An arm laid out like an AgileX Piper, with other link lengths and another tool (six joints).
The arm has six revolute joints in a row. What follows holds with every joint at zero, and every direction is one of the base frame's. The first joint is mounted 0.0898 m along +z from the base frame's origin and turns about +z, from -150.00 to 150.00 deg. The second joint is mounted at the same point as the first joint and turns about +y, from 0.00 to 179.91 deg. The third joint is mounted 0.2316 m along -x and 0.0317 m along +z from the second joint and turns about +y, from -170.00 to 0.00 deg. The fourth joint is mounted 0.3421 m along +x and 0.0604 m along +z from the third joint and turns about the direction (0.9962, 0, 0.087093), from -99.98 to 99.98 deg. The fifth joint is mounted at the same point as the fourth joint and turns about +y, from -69.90 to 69.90 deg. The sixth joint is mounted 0.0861 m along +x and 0.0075 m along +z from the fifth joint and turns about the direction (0.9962, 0, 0.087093), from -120.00 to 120.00 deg. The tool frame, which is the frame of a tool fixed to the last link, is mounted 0.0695 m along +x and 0.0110 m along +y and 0.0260 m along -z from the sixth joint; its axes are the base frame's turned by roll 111.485, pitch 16.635 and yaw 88.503 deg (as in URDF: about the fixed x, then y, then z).
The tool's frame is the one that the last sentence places.
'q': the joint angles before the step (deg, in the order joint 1, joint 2, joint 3, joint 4, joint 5, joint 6). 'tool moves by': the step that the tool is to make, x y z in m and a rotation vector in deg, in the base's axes. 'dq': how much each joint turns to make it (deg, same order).
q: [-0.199 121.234 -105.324 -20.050 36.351 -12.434]
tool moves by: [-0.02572 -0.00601 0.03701 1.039 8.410 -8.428]
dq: [0.173 -0.460 -7.222 -0.260 18.006 3.311]
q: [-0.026 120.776 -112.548 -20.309 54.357 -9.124]
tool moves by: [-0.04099 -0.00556 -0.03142 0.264 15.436 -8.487]
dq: [-0.178 1.650 1.389 -0.881 14.527 3.768]
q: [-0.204 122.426 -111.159 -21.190 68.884 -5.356]
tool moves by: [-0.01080 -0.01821 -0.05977 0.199 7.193 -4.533]
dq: [-2.125 5.394 2.064 -0.416 0.619 2.458]
